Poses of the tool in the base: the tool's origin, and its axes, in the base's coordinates. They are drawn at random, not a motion.
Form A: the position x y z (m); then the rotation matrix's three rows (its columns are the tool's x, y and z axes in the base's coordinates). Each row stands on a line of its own.
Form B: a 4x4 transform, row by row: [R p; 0 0 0 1], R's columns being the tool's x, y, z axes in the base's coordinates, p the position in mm. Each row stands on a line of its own. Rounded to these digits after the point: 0 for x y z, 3 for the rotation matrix.
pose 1, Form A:
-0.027 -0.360 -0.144
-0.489 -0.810 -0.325
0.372 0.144 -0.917
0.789 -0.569 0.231
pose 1, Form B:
-0.489 -0.810 -0.325 -27
0.372 0.144 -0.917 -360
0.789 -0.569 0.231 -144
0 0 0 1

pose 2, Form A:
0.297 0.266 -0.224
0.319 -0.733 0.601
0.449 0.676 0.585
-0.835 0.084 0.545
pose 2, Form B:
0.319 -0.733 0.601 297
0.449 0.676 0.585 266
-0.835 0.084 0.545 -224
0 0 0 1

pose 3, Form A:
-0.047 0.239 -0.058
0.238 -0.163 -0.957
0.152 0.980 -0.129
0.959 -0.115 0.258
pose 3, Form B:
0.238 -0.163 -0.957 -47
0.152 0.980 -0.129 239
0.959 -0.115 0.258 -58
0 0 0 1

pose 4, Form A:
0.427 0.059 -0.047
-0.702 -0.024 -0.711
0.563 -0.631 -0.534
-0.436 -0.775 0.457
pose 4, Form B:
-0.702 -0.024 -0.711 427
0.563 -0.631 -0.534 59
-0.436 -0.775 0.457 -47
0 0 0 1

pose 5, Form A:
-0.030 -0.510 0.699
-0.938 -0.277 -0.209
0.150 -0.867 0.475
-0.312 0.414 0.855
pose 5, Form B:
-0.938 -0.277 -0.209 -30
0.150 -0.867 0.475 -510
-0.312 0.414 0.855 699
0 0 0 1

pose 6, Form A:
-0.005 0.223 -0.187
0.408 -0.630 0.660
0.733 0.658 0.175
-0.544 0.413 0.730
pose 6, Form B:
0.408 -0.630 0.660 -5
0.733 0.658 0.175 223
-0.544 0.413 0.730 -187
0 0 0 1

